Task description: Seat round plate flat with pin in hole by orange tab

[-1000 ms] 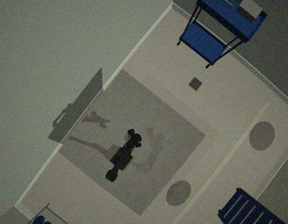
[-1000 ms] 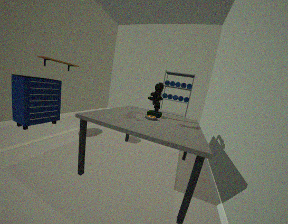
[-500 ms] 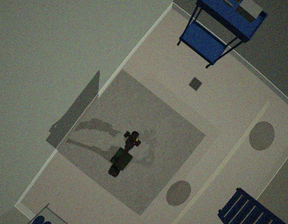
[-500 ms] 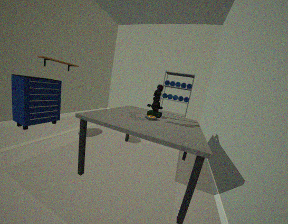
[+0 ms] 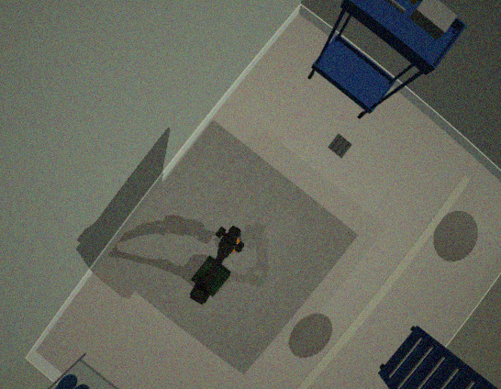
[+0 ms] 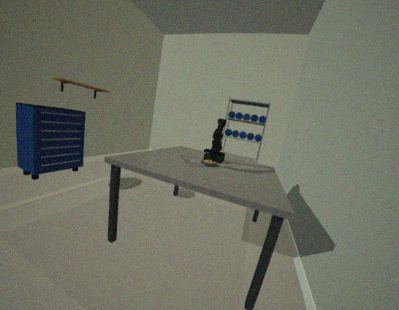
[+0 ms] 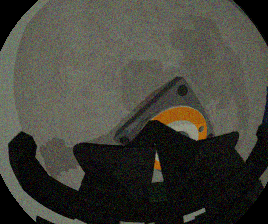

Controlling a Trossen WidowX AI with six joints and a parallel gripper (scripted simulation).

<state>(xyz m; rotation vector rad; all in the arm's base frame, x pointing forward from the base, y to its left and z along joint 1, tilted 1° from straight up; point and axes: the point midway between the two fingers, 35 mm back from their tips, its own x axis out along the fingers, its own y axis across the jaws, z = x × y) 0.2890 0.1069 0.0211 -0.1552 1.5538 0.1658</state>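
Right now the round plate is 2 cm to the right of my gripper tip, 2 cm behind it and 1 cm below it.
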